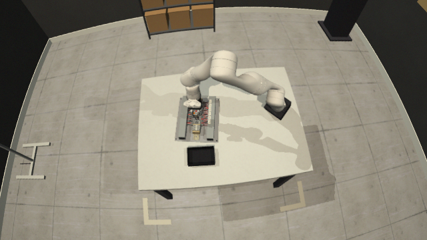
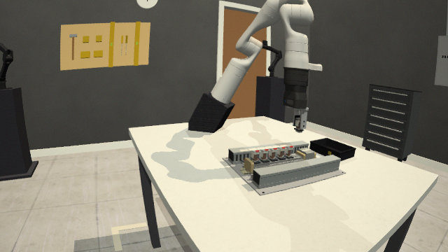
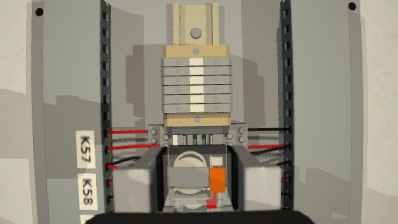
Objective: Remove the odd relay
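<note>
My gripper is now 1 cm above the clear relay. Round my hand: black parts tray 22 cm to the left, 13 cm below, 1 cm ahead; relay panel 12 cm below, 4 cm to the right, 1 cm behind.
</note>
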